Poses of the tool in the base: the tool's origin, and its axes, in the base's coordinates. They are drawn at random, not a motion.
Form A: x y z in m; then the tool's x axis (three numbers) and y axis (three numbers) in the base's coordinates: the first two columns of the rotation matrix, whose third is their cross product.
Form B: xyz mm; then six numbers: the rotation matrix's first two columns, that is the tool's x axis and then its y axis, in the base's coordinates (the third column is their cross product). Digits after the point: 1 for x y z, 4 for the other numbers.
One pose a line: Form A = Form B
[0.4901 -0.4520 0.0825 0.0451 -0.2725 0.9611 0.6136 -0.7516 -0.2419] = [490.1 -452.0 82.5 0.0451 -0.2725 0.9611 0.6136 -0.7516 -0.2419]
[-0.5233 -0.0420 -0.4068 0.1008 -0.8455 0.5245 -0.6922 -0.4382 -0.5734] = [-523.3 -42.0 -406.8 0.1008 -0.8455 0.5245 -0.6922 -0.4382 -0.5734]
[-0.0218 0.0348 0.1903 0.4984 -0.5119 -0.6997 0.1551 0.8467 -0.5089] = [-21.8 34.8 190.3 0.4984 -0.5119 -0.6997 0.1551 0.8467 -0.5089]
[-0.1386 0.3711 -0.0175 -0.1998 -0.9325 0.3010 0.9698 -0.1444 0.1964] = [-138.6 371.1 -17.5 -0.1998 -0.9325 0.3010 0.9698 -0.1444 0.1964]
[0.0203 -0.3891 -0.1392 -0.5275 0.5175 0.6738 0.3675 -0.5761 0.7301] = [20.3 -389.1 -139.2 -0.5275 0.5175 0.6738 0.3675 -0.5761 0.7301]
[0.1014 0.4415 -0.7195 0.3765 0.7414 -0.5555 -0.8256 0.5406 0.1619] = [101.4 441.5 -719.5 0.3765 0.7414 -0.5555 -0.8256 0.5406 0.1619]
